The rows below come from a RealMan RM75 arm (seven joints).
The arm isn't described. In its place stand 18 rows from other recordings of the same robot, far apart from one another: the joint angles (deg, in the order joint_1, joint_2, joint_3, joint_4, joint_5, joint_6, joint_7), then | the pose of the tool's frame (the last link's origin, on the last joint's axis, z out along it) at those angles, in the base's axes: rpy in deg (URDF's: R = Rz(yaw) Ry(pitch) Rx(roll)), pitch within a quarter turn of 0, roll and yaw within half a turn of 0; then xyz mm.
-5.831 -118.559 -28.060 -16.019 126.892 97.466 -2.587 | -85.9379 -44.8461 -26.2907 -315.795 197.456 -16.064
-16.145 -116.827 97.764 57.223 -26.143 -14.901 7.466 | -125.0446 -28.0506 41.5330 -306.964 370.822 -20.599
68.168 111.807 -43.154 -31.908 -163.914 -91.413 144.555 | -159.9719 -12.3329 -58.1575 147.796 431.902 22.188
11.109 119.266 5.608 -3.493 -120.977 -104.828 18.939 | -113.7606 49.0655 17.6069 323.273 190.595 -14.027
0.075 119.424 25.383 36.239 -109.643 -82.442 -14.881 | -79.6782 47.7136 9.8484 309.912 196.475 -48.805
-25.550 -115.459 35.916 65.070 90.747 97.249 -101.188 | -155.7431 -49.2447 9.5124 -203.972 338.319 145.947
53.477 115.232 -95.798 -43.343 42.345 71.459 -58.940 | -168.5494 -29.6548 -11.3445 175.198 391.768 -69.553
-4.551 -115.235 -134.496 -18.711 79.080 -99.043 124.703 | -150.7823 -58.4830 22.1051 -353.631 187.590 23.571
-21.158 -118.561 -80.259 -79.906 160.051 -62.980 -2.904 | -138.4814 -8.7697 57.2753 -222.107 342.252 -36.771
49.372 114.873 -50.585 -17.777 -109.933 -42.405 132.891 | -172.5742 39.4349 -79.6984 245.011 451.779 -24.638
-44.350 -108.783 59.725 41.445 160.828 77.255 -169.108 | -141.1347 -7.8113 84.2519 -300.481 399.427 62.650
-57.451 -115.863 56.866 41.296 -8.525 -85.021 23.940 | -140.8751 11.8450 67.3854 -212.972 417.917 18.836
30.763 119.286 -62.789 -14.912 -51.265 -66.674 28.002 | -121.2065 37.9858 7.7956 267.553 368.011 -21.245
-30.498 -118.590 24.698 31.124 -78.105 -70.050 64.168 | 159.5920 -56.5374 94.6539 -306.430 373.515 44.143
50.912 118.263 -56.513 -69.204 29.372 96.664 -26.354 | -157.4637 0.6459 -52.3805 131.629 403.908 46.384
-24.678 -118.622 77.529 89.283 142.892 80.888 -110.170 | -152.9404 14.9108 6.0936 -180.188 351.794 32.495
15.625 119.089 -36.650 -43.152 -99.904 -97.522 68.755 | -155.6066 42.6645 -12.6078 301.481 271.406 45.819
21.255 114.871 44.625 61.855 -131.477 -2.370 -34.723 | -140.2096 14.0103 -7.7173 187.236 312.831 -135.752
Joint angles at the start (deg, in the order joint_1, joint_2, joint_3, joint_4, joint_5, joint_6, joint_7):
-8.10, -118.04, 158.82, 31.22, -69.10, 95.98, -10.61
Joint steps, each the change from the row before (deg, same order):
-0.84, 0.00, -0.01, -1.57, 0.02, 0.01, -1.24
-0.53, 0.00, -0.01, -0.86, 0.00, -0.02, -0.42
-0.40, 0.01, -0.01, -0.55, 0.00, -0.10, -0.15
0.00, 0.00, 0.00, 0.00, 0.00, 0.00, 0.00
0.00, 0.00, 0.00, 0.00, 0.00, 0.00, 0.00
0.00, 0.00, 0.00, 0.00, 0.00, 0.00, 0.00
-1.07, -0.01, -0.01, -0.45, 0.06, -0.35, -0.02
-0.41, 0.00, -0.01, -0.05, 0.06, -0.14, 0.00
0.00, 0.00, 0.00, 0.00, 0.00, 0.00, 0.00
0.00, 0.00, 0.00, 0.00, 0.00, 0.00, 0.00
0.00, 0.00, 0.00, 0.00, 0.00, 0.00, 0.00
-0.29, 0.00, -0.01, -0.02, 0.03, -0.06, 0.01
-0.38, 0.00, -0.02, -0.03, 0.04, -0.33, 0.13
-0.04, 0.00, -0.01, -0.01, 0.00, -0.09, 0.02
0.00, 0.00, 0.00, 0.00, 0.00, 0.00, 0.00
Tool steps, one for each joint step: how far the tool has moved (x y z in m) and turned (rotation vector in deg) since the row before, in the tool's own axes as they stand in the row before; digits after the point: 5 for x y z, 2 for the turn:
-0.00051, -0.00315, 0.00287, -0.81, -0.24, 0.04
-0.00029, -0.00163, 0.00201, -0.48, -0.12, 0.27
-0.00036, -0.00103, 0.00167, -0.34, -0.14, 0.29
0.00000, 0.00000, 0.00000, 0.00, 0.00, 0.00
0.00000, 0.00000, 0.00000, 0.00, 0.00, 0.00
0.00000, 0.00000, 0.00000, 0.00, 0.00, 0.00
-0.00125, 0.00098, 0.00577, -0.94, -0.08, 0.17
-0.00046, 0.00081, 0.00239, -0.39, 0.00, -0.04
0.00000, 0.00000, 0.00000, 0.00, 0.00, 0.00
0.00000, 0.00000, 0.00000, 0.00, 0.00, 0.00
0.00000, 0.00000, 0.00000, 0.00, 0.00, 0.00
-0.00022, 0.00061, 0.00172, -0.27, 0.05, -0.03
-0.00089, 0.00063, 0.00226, -0.29, -0.17, 0.09
-0.00021, -0.00002, 0.00024, -0.01, -0.07, 0.02
0.00000, 0.00000, 0.00000, 0.00, 0.00, 0.00

